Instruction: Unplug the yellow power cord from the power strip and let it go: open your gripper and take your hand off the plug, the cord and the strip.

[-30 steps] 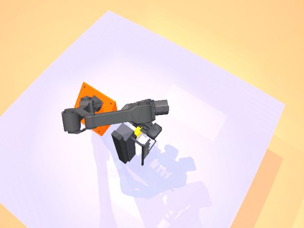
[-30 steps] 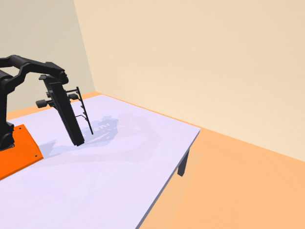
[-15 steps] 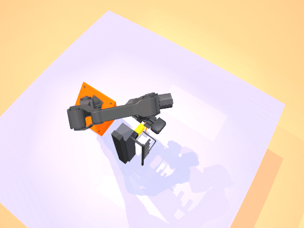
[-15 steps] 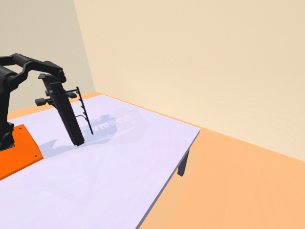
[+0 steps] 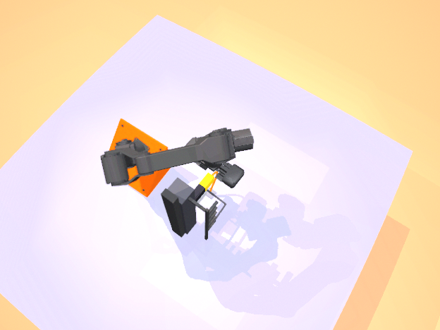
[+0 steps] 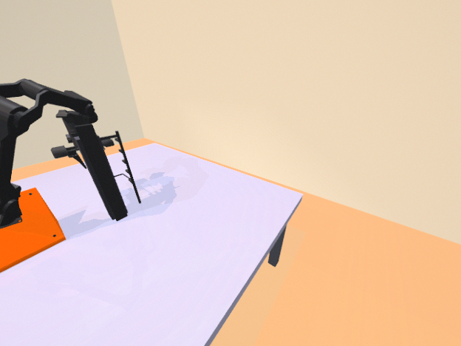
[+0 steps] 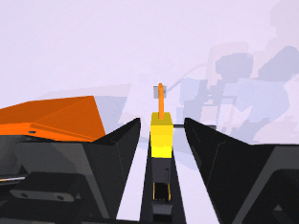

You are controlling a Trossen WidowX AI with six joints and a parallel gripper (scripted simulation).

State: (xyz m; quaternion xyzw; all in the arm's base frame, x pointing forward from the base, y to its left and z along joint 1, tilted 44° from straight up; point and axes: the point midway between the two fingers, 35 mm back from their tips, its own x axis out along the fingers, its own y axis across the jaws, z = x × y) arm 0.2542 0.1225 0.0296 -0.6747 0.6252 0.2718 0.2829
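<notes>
My gripper tip is now 50 mm to the left of the yellow plug and 10 mm above it.
</notes>
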